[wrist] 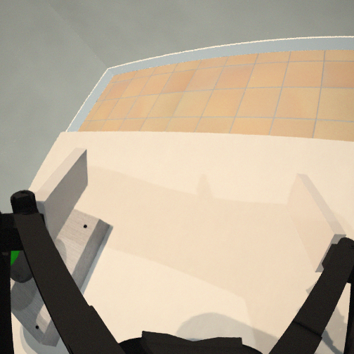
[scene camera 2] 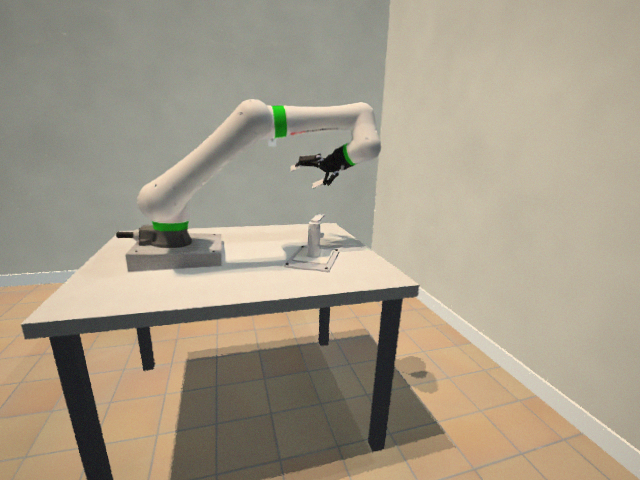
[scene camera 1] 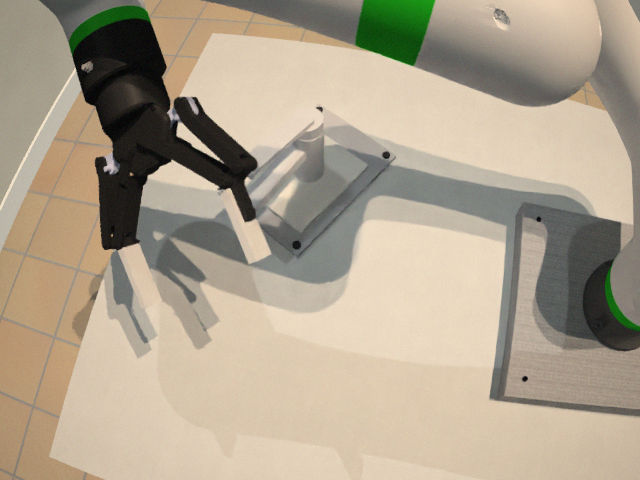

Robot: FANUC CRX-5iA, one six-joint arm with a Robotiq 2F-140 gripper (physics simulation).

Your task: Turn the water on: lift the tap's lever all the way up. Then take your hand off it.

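Pixels of known places: gripper, fingertip midpoint: (scene camera 2: 302, 177) (scene camera 1: 200, 284); arm's base at its link origin: (scene camera 2: 171, 242) (scene camera 1: 621, 305).
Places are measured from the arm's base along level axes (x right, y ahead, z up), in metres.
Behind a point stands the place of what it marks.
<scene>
The grey tap (scene camera 1: 312, 161) @[x 0.085, y 0.530, z 0.019 m] (scene camera 2: 313, 240) @[x 0.129, y 0.537, z 0.031 m] stands upright on a square base plate (scene camera 1: 341, 203) @[x 0.064, y 0.478, z -0.044 m] (scene camera 2: 310, 266) @[x 0.204, y 0.513, z -0.044 m] with black bolts. Its thin flat lever (scene camera 1: 284, 146) @[x 0.045, y 0.556, z 0.102 m] (scene camera 2: 317, 218) @[x 0.074, y 0.562, z 0.104 m] starts at the top of the body, runs out above the spout and slants upward away from it. My gripper (scene camera 1: 205, 279) @[x -0.210, y 0.546, z 0.230 m] (scene camera 2: 305, 176) @[x -0.210, y 0.546, z 0.230 m] (wrist: 191, 178) is wide open with nothing between its pale fingertips. It hangs in the air, higher than the tap and apart from the lever, as scene camera 2 shows. In scene camera 1 a finger linkage overlaps the view near the lever's outer end. The tap does not show in the wrist view.
The robot's grey base block (scene camera 1: 527, 310) @[x -0.043, y 0.165, z -0.011 m] (scene camera 2: 175, 259) @[x 0.147, y 0.042, z -0.017 m] (wrist: 85, 237) stands on the white table (scene camera 1: 413, 289) @[x -0.039, y 0.339, z -0.052 m] (scene camera 2: 248, 284) @[x 0.314, y 0.291, z -0.052 m] (wrist: 150, 210). My pale arm (scene camera 1: 496, 56) @[x -0.083, y 0.346, z 0.466 m] (scene camera 2: 206, 160) @[x 0.198, y 0.173, z 0.326 m] arches above the table. A wall (scene camera 2: 506, 155) rises beyond the table's tap-side edge.
</scene>
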